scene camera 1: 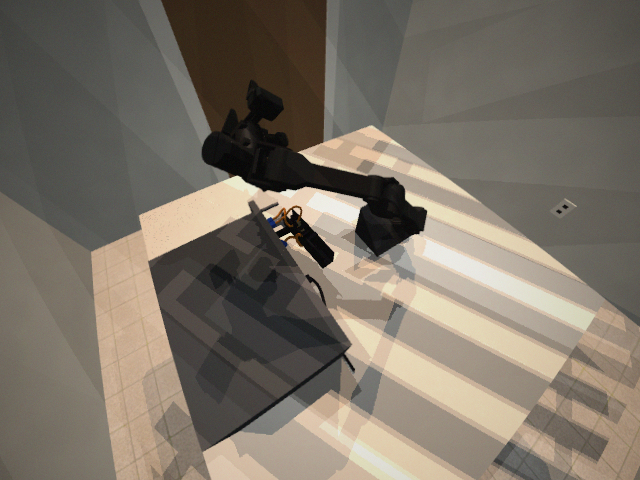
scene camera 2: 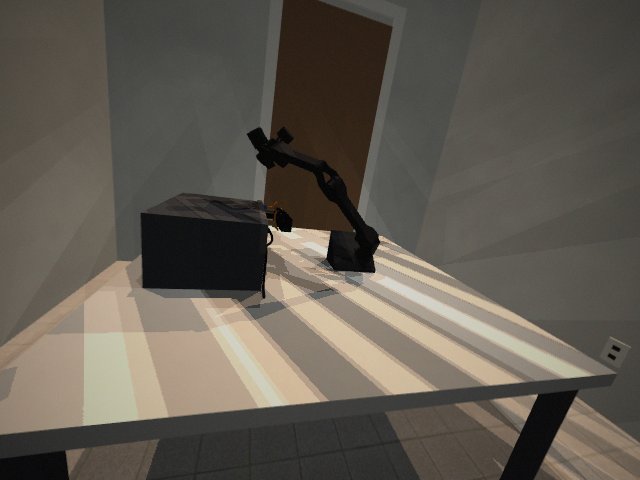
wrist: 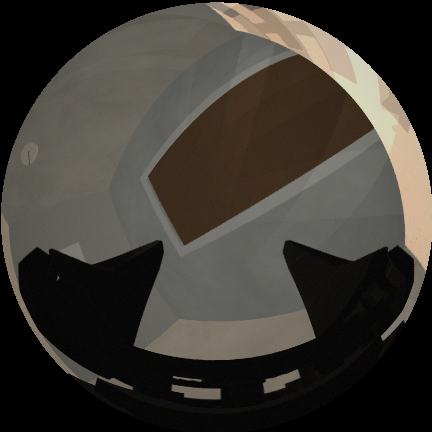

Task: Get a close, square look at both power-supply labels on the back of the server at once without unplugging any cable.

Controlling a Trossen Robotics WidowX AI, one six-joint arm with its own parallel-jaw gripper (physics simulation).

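Where they show: gripper, fingertip midpoint: (scene camera 1: 242,95) (wrist: 224,247); arm's base, link origin: (scene camera 1: 399,220) (scene camera 2: 362,254).
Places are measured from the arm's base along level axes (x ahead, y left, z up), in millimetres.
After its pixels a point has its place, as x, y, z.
The server (scene camera 1: 232,320) {628, -18, 148} (scene camera 2: 204,253) {632, 164, 49} is a large dark box on the table, with its cabled back facing the arm's base. Blue plugs (scene camera 1: 270,222) {411, -193, 142}, orange cables (scene camera 1: 300,211) {326, -162, 153} and a black cable (scene camera 1: 321,289) {411, 29, 60} (scene camera 2: 271,237) {415, 21, 63} show at its back. A black slatted part (scene camera 1: 316,249) {367, -43, 133} (scene camera 2: 282,220) {372, -13, 121} sticks out there. The power-supply labels cannot be made out in any view. My gripper (wrist: 224,247) {344, -326, 419} is open and empty, with its fingers wide apart. It is raised above the server's height, near the far end of its back side. The wrist view faces the door and walls; the server does not show there.
The black arm (scene camera 1: 336,180) {328, -30, 357} (scene camera 2: 302,159) {326, -14, 349} reaches from its base (scene camera 1: 379,235) {102, -7, -8} (scene camera 2: 350,252) {57, -10, 2} over the table (scene camera 1: 491,392) {226, 530, -63} (scene camera 2: 372,361) {283, 530, -63}. A grey bar (scene camera 1: 253,208) {422, -266, 148} rises at the server's far back corner. A brown door (scene camera 1: 263,51) (scene camera 2: 330,103) (wrist: 245,150) stands beyond the table.
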